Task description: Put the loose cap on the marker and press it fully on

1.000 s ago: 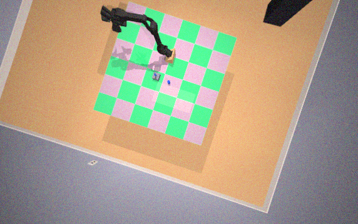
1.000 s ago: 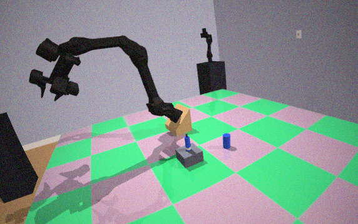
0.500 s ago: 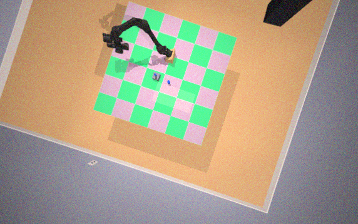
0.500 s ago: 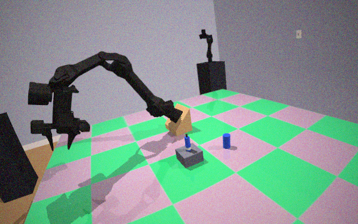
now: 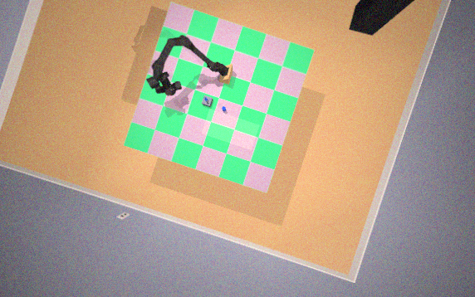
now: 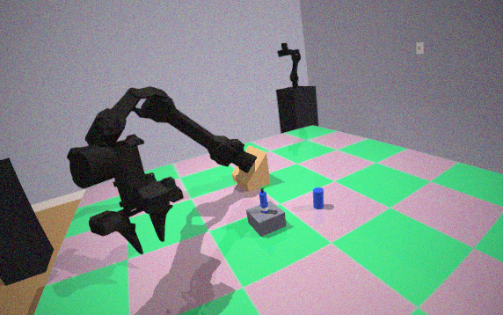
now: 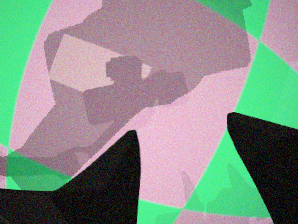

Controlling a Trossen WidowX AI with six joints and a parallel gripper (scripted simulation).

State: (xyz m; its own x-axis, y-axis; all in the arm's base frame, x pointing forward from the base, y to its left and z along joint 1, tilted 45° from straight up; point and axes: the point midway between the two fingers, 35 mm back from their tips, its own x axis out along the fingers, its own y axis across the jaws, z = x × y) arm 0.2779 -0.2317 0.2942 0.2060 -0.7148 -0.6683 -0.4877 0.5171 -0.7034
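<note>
Right now the blue cap is 430 mm to the left of my gripper tip and 60 mm below it.
</note>
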